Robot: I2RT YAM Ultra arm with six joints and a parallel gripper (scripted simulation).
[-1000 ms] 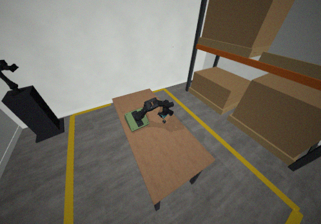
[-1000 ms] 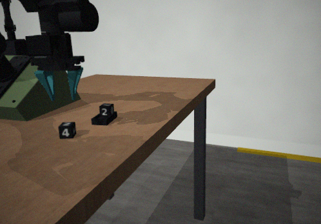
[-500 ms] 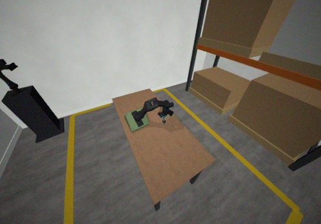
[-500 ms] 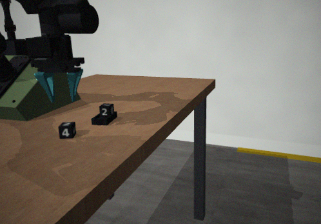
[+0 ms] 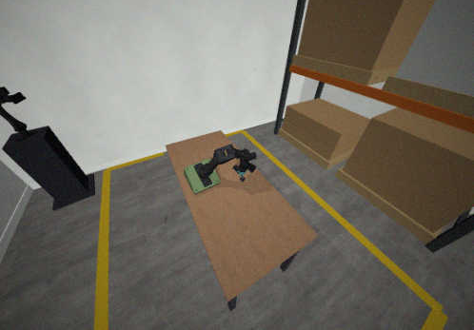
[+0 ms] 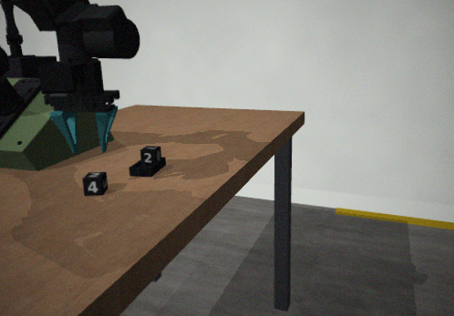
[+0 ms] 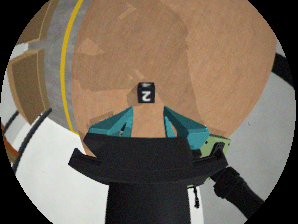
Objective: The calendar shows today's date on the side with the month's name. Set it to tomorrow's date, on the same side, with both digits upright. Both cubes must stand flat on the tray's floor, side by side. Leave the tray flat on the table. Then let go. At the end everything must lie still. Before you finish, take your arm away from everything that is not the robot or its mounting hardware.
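Right now my hand is 60 mm above the black cube. Round my hand: black tray: 40 mm ahead, 130 mm to the left, 70 mm below.
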